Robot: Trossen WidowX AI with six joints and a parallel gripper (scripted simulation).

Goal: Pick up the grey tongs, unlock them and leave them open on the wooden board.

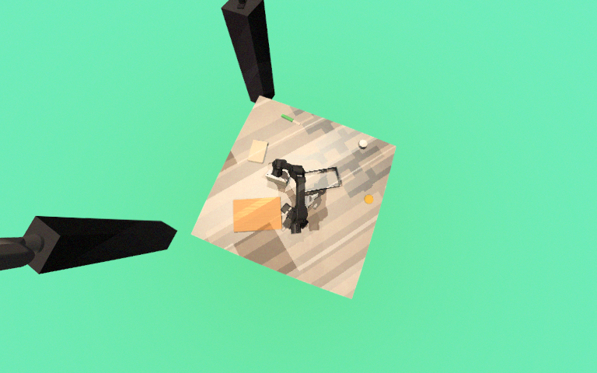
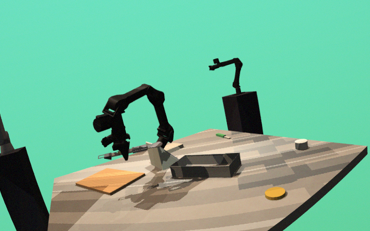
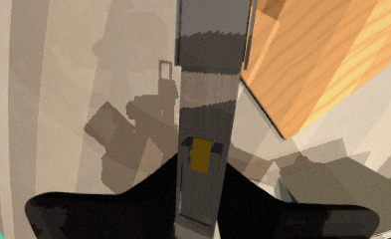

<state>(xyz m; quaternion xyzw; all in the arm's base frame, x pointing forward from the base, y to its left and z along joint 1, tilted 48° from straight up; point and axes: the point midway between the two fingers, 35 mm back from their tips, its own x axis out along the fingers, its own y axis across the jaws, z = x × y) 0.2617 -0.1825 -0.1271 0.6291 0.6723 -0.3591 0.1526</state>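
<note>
Right now my gripper tip is 260 mm past the wooden board, 100 mm to the left of it and 150 mm above it. Also, from my gripper tip: grey roasting tin (50 mm ahead, 340 mm to the left, 130 mm below); then yellow lock piece (10 mm behind, 20 mm to the right, 40 mm above); then pale tile (490 mm behind, 340 mm to the left, 140 mm below).
</note>
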